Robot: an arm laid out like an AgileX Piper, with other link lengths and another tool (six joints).
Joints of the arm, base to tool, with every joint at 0 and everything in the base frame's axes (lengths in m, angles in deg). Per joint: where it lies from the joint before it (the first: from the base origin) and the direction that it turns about. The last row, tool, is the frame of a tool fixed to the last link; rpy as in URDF.
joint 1: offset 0 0 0.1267 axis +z
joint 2: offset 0 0 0 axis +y
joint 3: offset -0.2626 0 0.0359 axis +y
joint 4: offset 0.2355 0 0.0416 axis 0.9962 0 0.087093
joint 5: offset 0 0 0 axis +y
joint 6: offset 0.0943 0 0.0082 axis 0.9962 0 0.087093
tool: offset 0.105 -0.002 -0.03 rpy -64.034 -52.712 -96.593
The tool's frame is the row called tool.
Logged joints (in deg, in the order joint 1, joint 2, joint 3, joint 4, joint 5, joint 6), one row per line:
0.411 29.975 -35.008 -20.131 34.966 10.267
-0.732 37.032 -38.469 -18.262 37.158 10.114
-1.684 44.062 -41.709 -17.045 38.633 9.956
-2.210 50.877 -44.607 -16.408 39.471 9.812
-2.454 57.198 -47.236 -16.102 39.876 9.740
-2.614 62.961 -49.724 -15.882 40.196 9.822
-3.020 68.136 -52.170 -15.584 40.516 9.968
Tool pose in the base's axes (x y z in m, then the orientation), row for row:
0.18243 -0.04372 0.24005 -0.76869 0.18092 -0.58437 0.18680
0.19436 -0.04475 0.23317 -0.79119 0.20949 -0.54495 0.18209
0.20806 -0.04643 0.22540 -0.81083 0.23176 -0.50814 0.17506
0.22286 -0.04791 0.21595 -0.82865 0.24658 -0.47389 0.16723
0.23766 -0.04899 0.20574 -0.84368 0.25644 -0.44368 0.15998
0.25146 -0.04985 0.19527 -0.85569 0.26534 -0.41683 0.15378
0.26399 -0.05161 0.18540 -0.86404 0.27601 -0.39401 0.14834
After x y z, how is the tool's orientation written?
As a quaternion, x y z w.
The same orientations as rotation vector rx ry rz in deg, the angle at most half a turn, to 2 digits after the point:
-124.00 29.18 -94.26
-127.95 33.88 -88.13
-131.63 37.62 -82.49
-135.11 40.20 -77.26
-138.11 41.98 -72.63
-140.56 43.59 -68.47
-142.36 45.48 -64.92

